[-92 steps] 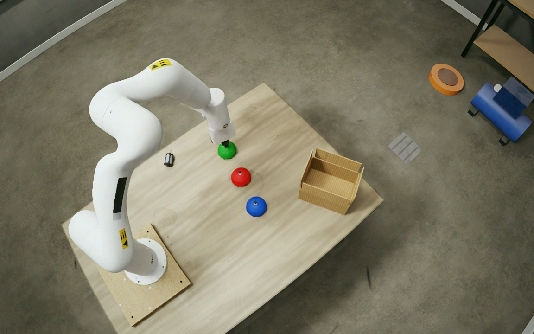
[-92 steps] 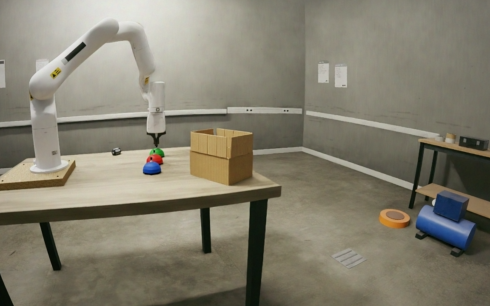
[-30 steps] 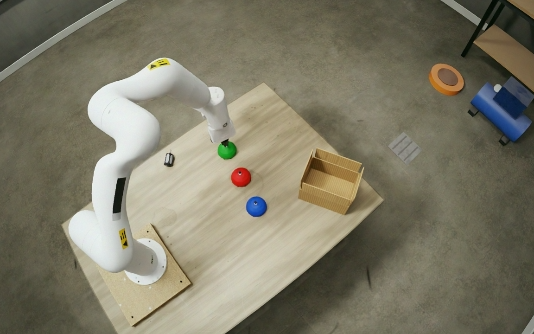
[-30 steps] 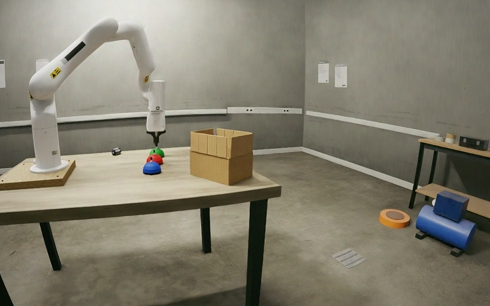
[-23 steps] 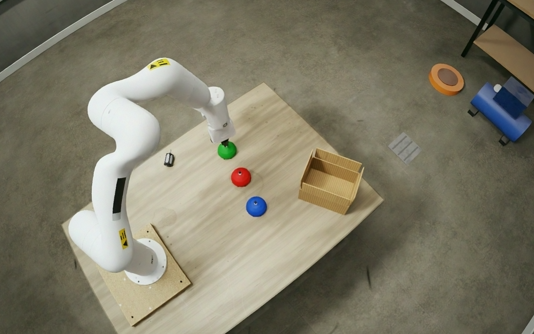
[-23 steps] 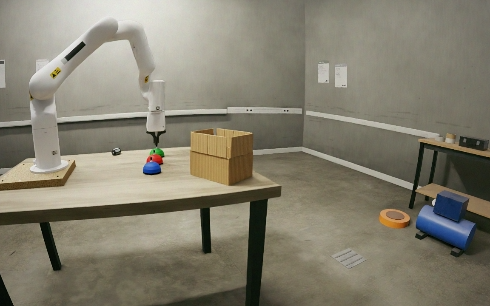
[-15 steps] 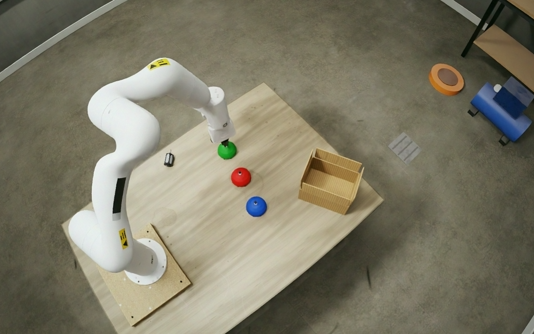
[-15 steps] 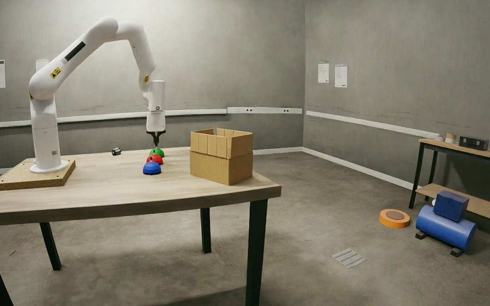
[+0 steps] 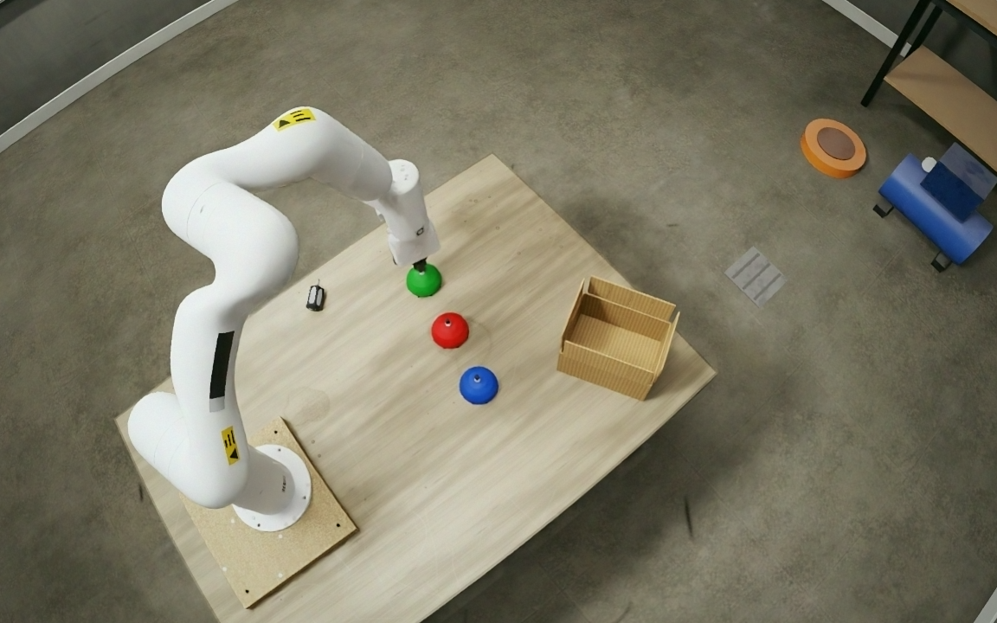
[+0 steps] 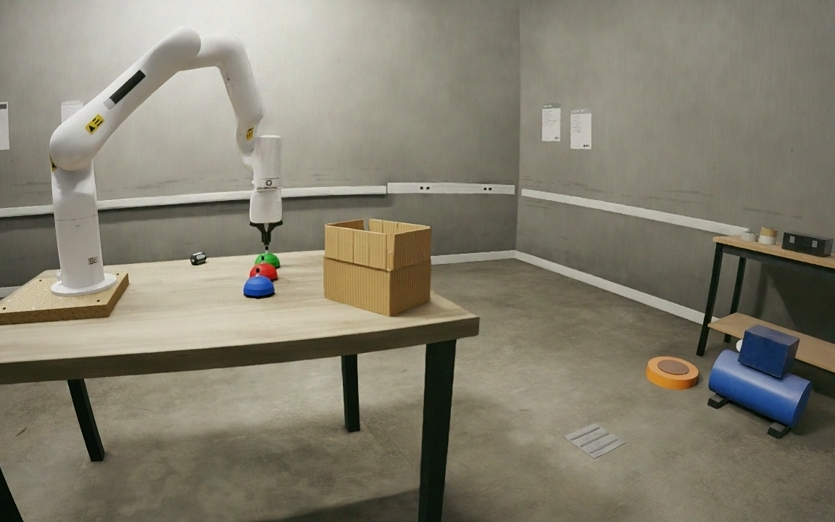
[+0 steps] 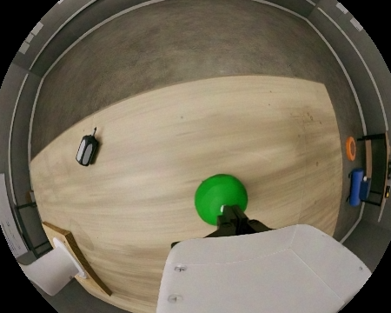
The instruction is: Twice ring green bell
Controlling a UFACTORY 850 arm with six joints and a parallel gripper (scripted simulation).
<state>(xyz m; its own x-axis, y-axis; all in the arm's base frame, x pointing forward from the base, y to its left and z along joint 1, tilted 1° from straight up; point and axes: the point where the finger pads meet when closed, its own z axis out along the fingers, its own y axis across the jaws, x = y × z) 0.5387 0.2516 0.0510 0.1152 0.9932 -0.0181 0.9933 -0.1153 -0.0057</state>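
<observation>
The green bell is 50 mm below my hand. The rest, counted from my hand: blue bell: 30 mm behind, 290 mm to the right, 50 mm below; red bell: 20 mm behind, 140 mm to the right, 50 mm below; black object: 240 mm behind, 120 mm to the left, 70 mm below.
</observation>
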